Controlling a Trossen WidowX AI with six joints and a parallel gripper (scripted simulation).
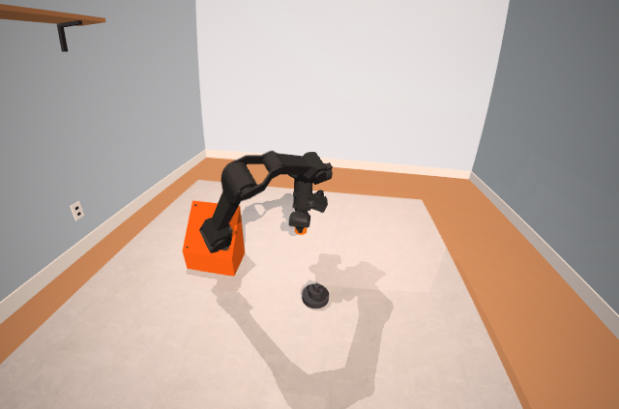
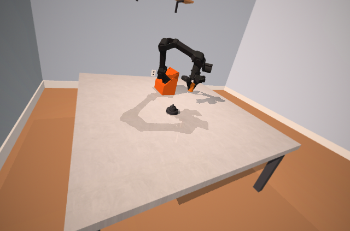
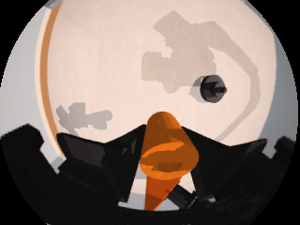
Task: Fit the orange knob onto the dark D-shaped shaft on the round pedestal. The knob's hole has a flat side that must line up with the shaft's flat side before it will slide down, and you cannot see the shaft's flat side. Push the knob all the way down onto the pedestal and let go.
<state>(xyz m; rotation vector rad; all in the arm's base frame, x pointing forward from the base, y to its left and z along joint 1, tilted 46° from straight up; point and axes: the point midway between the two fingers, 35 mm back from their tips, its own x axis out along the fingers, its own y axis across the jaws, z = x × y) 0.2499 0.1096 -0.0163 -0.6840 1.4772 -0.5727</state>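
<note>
My gripper tip is 16 cm to the left of the shaft, 11 cm above it and 7 cm short of it. The rest, counted from my gripper tip: orange knob 2 cm above.
</note>
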